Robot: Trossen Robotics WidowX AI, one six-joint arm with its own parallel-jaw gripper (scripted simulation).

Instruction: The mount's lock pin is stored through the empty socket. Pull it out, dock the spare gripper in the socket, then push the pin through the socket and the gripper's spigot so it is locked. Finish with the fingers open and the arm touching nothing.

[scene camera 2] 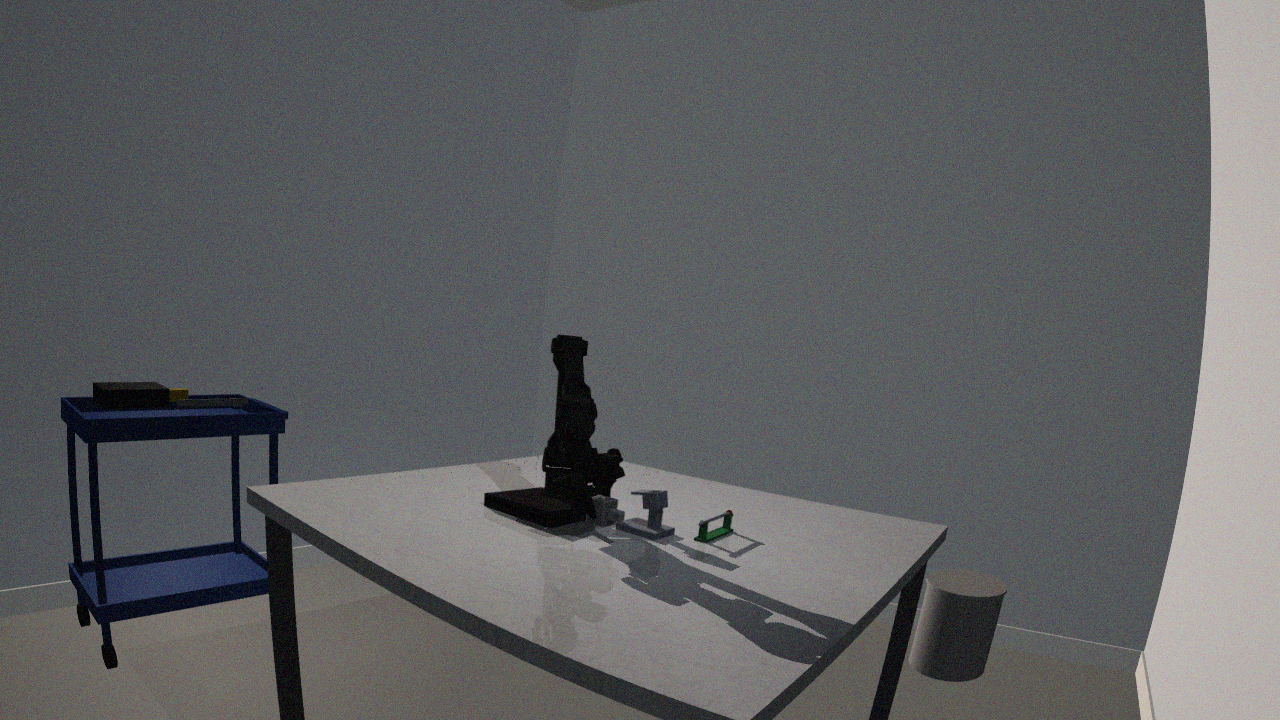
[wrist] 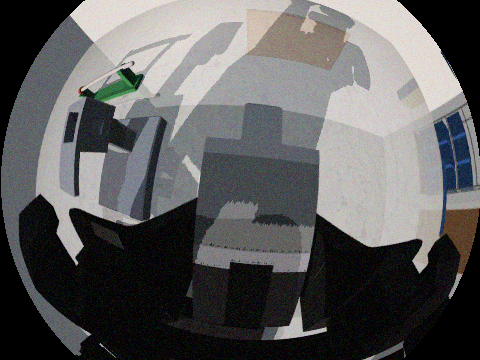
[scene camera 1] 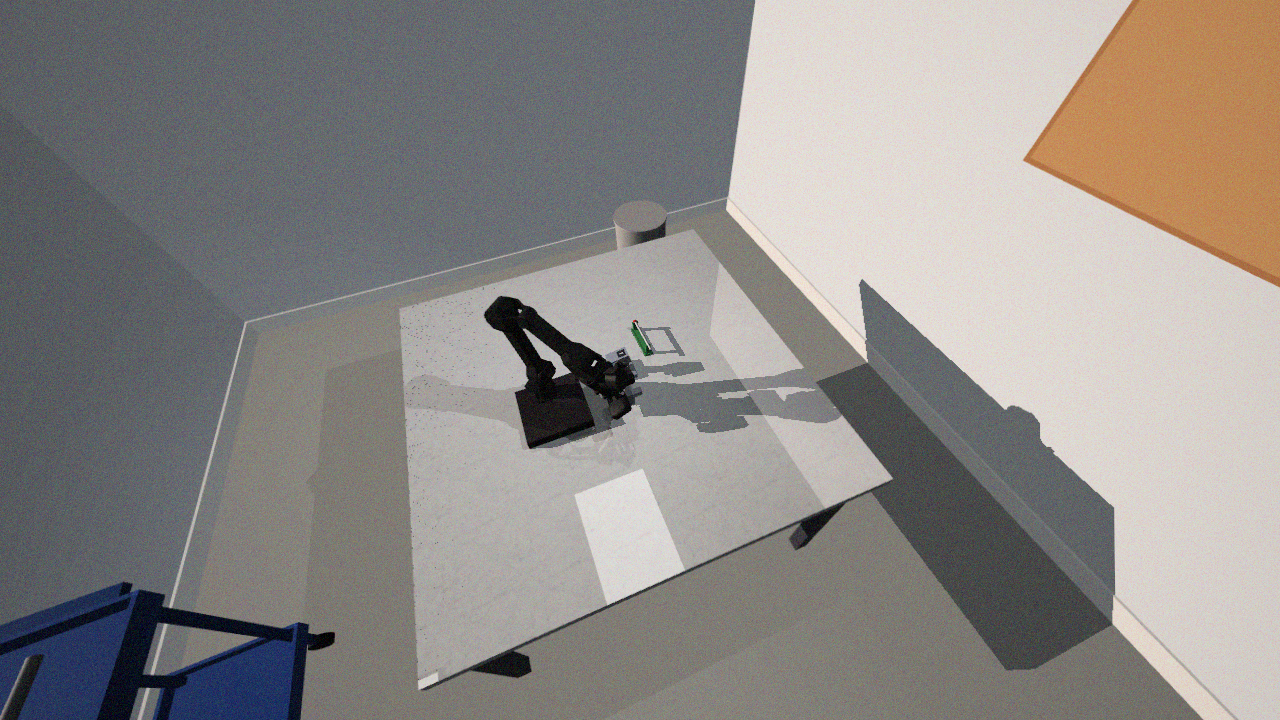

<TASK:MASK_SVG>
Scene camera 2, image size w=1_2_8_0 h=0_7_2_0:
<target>my gripper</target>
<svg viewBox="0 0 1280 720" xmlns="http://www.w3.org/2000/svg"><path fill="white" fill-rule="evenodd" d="M587 444L566 452L567 456L563 457L564 462L569 461L572 474L553 480L551 489L553 494L563 493L564 490L569 489L570 492L565 495L570 496L591 519L595 519L596 512L591 492L611 497L613 483L616 482L616 479L625 476L623 468L619 466L623 461L619 449L612 448L607 453L600 454L597 453L596 448L592 448L592 444Z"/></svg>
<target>spare gripper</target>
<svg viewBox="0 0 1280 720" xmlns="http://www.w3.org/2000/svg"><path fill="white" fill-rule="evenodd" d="M575 502L574 519L601 528L615 525L616 521L624 520L624 511L618 509L618 500L615 498L591 492L596 512L595 519L591 519Z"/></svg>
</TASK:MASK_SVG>
